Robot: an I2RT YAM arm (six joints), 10 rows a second.
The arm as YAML. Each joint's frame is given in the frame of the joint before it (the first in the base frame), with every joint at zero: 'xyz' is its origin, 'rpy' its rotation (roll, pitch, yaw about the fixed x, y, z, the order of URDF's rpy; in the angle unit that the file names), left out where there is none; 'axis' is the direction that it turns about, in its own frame. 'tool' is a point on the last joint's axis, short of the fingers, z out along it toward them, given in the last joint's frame.
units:
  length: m
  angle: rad
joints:
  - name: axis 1
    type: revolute
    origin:
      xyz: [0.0, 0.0, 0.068]
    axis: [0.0, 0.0, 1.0]
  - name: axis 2
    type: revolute
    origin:
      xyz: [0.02, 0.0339, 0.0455]
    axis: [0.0, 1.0, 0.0]
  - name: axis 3
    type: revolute
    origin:
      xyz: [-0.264, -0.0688, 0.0]
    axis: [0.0, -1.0, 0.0]
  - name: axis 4
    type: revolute
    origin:
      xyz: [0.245, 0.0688, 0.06]
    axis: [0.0, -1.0, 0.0]
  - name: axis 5
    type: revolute
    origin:
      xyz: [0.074, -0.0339, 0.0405]
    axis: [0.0, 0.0, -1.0]
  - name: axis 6
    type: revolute
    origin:
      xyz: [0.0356, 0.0, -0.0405]
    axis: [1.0, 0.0, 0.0]
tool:
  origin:
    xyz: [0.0, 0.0, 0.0]
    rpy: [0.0, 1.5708, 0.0]
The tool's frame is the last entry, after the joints.
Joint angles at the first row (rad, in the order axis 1, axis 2, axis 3, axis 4, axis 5, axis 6):
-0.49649, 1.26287, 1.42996, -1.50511, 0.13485, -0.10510
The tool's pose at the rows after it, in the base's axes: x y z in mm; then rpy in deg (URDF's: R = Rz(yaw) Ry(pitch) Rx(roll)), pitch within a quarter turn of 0, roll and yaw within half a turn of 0:
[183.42 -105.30 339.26 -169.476 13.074 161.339]
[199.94 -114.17 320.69 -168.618 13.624 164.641]
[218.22 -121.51 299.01 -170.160 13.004 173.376]
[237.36 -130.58 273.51 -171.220 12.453 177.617]
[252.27 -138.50 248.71 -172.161 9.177 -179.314]
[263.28 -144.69 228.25 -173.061 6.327 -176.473]
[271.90 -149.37 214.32 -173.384 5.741 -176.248]
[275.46 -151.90 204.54 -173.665 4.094 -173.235]
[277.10 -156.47 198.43 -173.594 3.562 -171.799]
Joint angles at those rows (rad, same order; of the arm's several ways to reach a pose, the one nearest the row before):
-0.49725, 1.27928, 1.35594, -1.39179, 0.14248, -0.16879
-0.49723, 1.32049, 1.30638, -1.28081, 0.14019, -0.22485
-0.49723, 1.37999, 1.26593, -1.18314, 0.07611, -0.37248
-0.49726, 1.45819, 1.23196, -1.08280, 0.04330, -0.44462
-0.49687, 1.54823, 1.22283, -1.03933, 0.04215, -0.50221
-0.49725, 1.62490, 1.22283, -1.01112, 0.04445, -0.55561
-0.49725, 1.67601, 1.22283, -0.97144, 0.04445, -0.56019
-0.49840, 1.70998, 1.22284, -0.96151, 0.04902, -0.61552
-0.50830, 1.73133, 1.22283, -0.94513, 0.05131, -0.65096

